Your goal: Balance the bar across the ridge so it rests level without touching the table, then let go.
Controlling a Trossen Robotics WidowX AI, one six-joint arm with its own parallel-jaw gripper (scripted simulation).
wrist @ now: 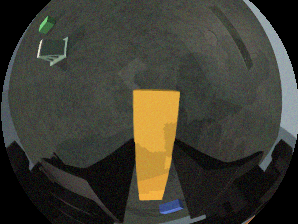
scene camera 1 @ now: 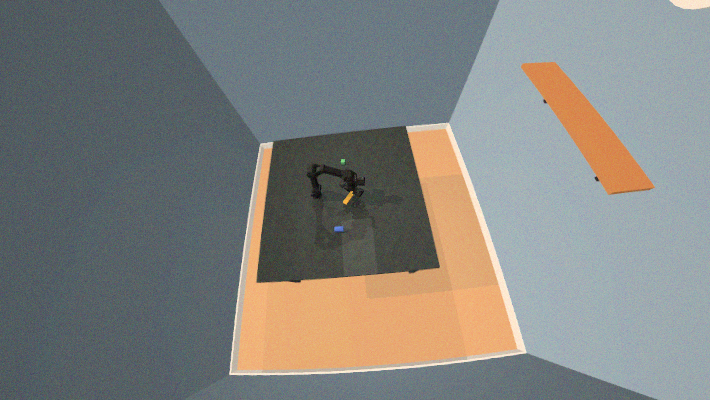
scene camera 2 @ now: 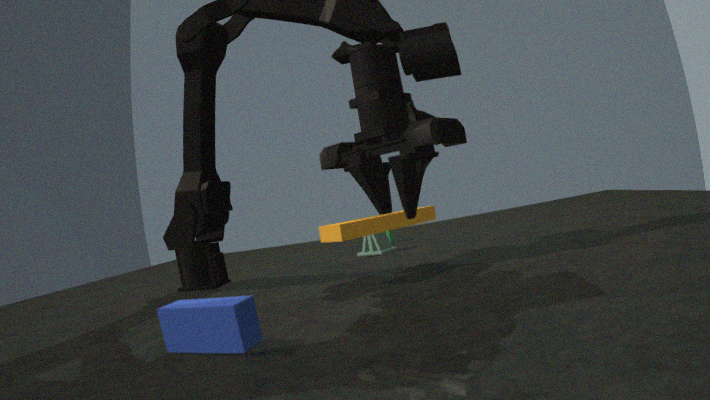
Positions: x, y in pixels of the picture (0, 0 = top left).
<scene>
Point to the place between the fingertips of the gripper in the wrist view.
153, 143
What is the gripper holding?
An orange bar.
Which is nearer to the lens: the orange bar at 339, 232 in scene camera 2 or the blue block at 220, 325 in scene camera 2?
The blue block.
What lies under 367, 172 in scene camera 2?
The gripper.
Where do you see an orange bar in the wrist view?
155, 111
</scene>
